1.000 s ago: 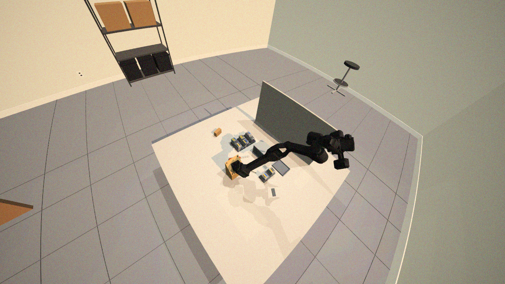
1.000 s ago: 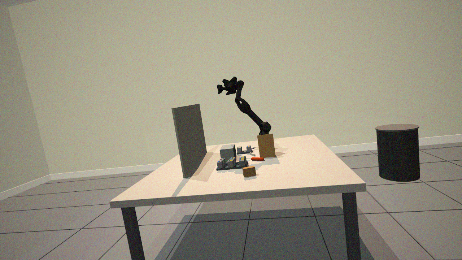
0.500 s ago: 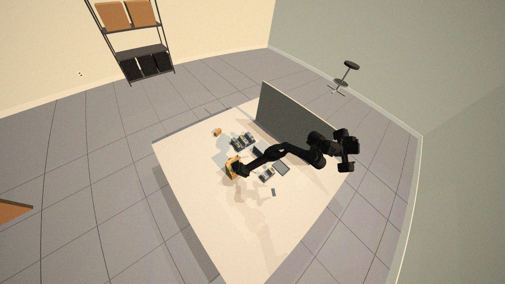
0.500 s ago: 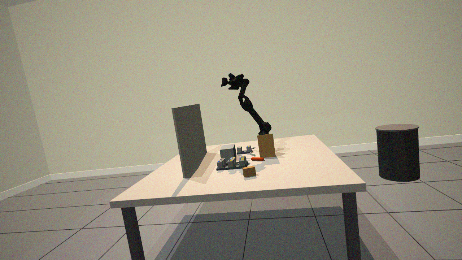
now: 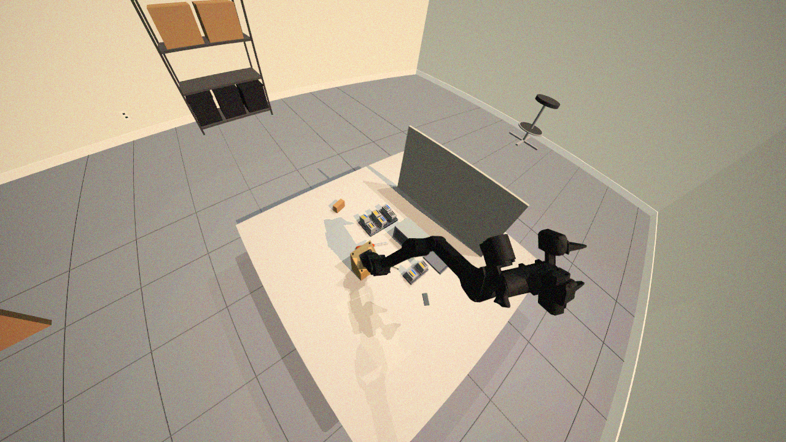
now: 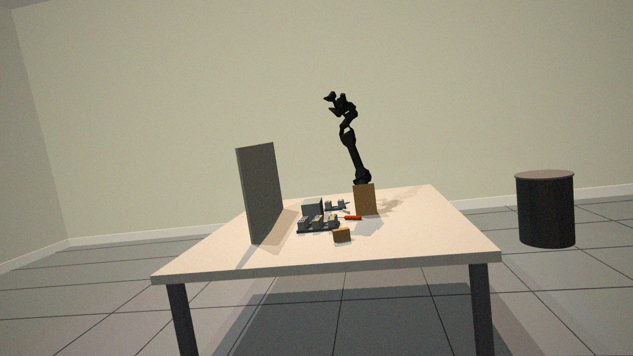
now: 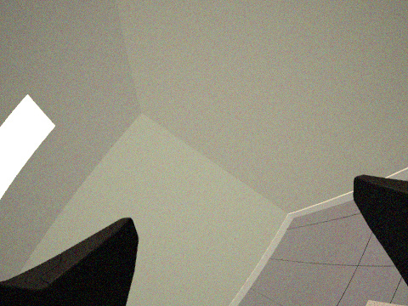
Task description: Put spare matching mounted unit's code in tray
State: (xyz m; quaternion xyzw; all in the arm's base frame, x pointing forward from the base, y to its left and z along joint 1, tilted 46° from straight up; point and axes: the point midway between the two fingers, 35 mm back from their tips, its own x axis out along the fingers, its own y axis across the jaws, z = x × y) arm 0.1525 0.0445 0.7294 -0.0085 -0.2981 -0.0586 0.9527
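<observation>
Right now the grey spare block is 620 mm below my gripper tip, 350 mm to the left of it and 70 mm behind it. The rest, counted from my gripper tip: small orange box 930 mm to the left, 630 mm below, 140 mm behind; grey panel 540 mm to the left, 430 mm below, 320 mm ahead; grey tray 650 mm below, 330 mm to the left, 120 mm ahead.
</observation>
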